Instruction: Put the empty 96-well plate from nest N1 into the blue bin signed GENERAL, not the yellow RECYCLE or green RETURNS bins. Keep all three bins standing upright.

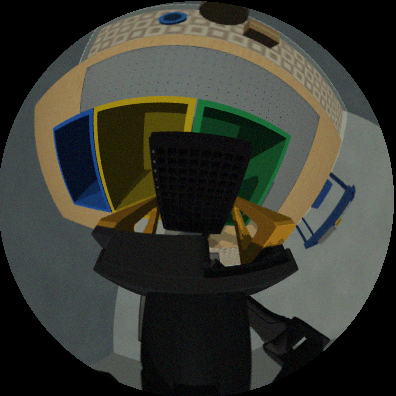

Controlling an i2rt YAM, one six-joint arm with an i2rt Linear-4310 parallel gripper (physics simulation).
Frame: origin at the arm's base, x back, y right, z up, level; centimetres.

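Seen in the pictures: gripper, fingertip midpoint: [195,199].
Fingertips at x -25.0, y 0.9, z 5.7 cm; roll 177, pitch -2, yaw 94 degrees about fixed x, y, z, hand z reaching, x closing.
A point is followed by its place in that frame.
A black 96-well plate [202,182] @[x -27.6, y 1.3, z 6.4 cm] is held between the two orange fingers of my gripper [195,199] @[x -25.0, y 0.9, z 5.7 cm], which is shut on its sides. The plate hangs over the border between the yellow bin and the green bin and hides part of both. The blue bin [76,157] @[x -29.6, y -25.8, z -2.1 cm] stands at the left, open side up, apart from the plate. The yellow bin [120,150] @[x -28.8, y -12.6, z -2.9 cm] stands in the middle and the green bin [267,150] @[x -30.8, y 12.3, z -0.1 cm] to its right. All three bins stand upright side by side. No bin signs can be read from here.
A grey perforated board [190,70] @[x -47.8, y -1.1, z -14.9 cm] lies behind the bins, inside a wooden table border [52,150] @[x -35.1, y -69.2, z -16.2 cm]. Beyond it are a blue ring-shaped thing [161,20], a dark round thing [224,12] and a brown box [261,35]. A blue frame [334,220] stands at the right.
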